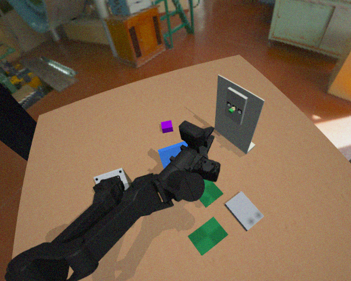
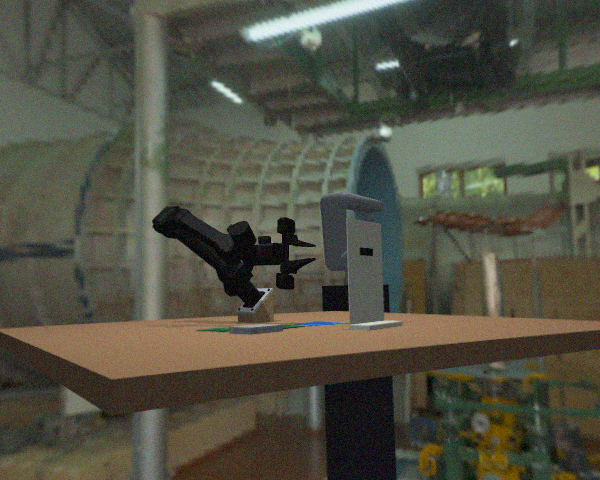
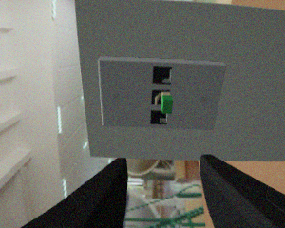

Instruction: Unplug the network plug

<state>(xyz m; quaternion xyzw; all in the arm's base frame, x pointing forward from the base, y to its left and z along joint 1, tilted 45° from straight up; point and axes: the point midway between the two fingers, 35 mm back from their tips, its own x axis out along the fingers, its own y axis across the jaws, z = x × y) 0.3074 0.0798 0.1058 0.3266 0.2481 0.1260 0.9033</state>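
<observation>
Right now my gripper tip is 100 mm short of the green network plug, 70 mm to the right of it and 10 mm above it. From my gripper tip the other things lie so: white upright panel: 120 mm ahead, 80 mm to the left, 70 mm below; then grey plate: 30 mm ahead, 190 mm to the right, 180 mm below; then blue marked square: 100 mm behind, 80 mm to the left, 190 mm below.
</observation>
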